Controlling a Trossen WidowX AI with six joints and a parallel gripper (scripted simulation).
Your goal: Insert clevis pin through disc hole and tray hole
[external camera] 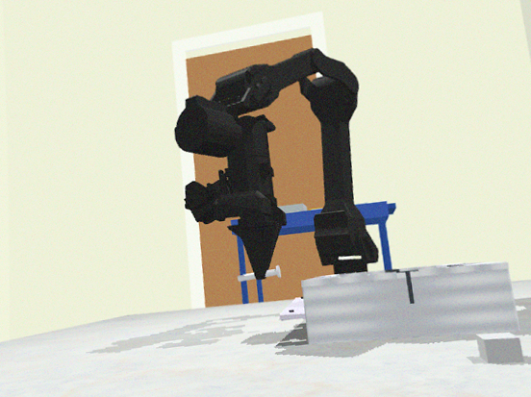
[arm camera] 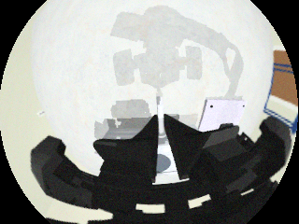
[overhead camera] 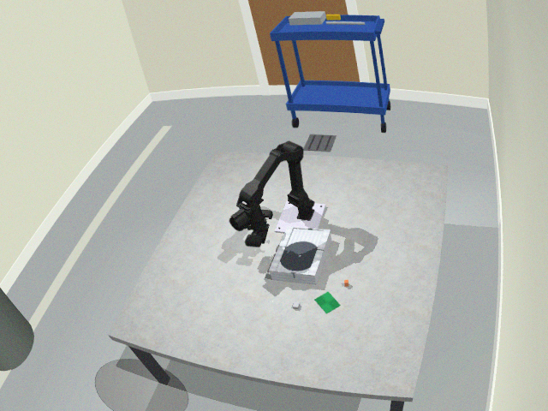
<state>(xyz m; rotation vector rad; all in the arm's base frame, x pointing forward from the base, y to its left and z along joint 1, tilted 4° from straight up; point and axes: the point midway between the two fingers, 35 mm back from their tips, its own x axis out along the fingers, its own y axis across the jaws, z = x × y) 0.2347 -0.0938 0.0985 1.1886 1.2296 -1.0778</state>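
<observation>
The steel clevis pin is 10 mm above my gripper tip. The rest, counted from my gripper tip: dark aluminium disc (170 mm to the left, 30 mm ahead, 10 mm below); then small grey block (240 mm ahead, 230 mm to the left, 60 mm below); then rimmed steel tray (160 mm to the left, 20 mm below, 10 mm ahead).
</observation>
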